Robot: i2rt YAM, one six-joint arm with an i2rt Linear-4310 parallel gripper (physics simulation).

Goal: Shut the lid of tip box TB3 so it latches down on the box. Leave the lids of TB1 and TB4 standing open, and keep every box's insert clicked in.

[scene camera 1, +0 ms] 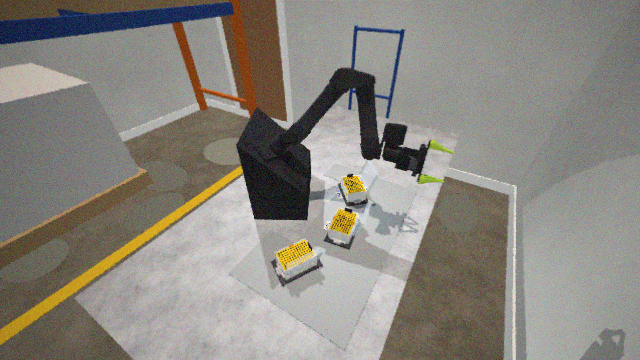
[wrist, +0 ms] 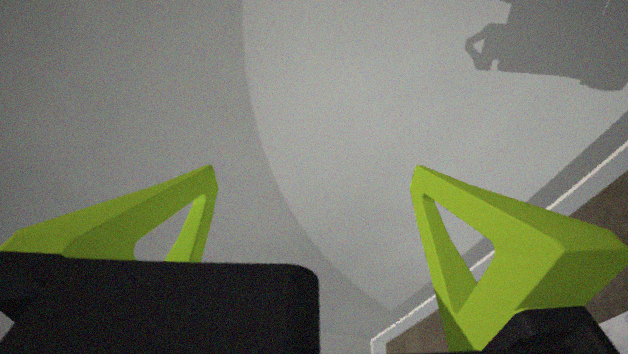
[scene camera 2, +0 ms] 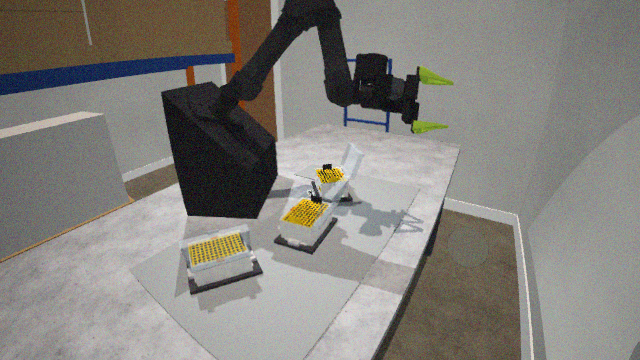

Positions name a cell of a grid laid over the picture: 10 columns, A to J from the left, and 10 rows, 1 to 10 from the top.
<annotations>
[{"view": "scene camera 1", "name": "grey mat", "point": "F9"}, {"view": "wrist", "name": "my gripper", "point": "F5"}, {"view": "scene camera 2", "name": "my gripper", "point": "H3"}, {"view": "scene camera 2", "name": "clear lid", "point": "D7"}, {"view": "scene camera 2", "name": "clear lid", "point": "F6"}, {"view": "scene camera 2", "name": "grey mat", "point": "E9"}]
</annotations>
